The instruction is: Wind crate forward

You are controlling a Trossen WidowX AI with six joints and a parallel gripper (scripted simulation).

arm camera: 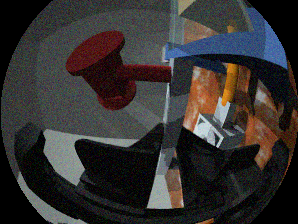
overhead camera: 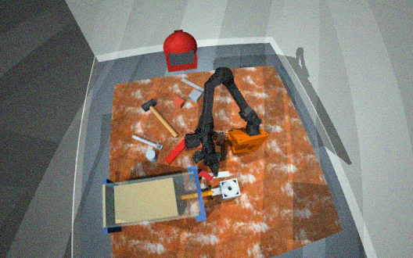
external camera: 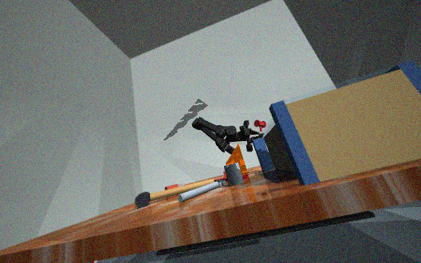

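Now: the red knob 5 cm ahead of my gripper tip, 4 cm above it and 1 cm to the right of it. Round my gripper tip: red-knobbed winch handle 1 cm to the right, 1 cm ahead, 1 cm above; then blue steel frame 9 cm below, 9 cm ahead, 5 cm to the left; then winch 16 cm below, 9 cm behind, 4 cm to the left.
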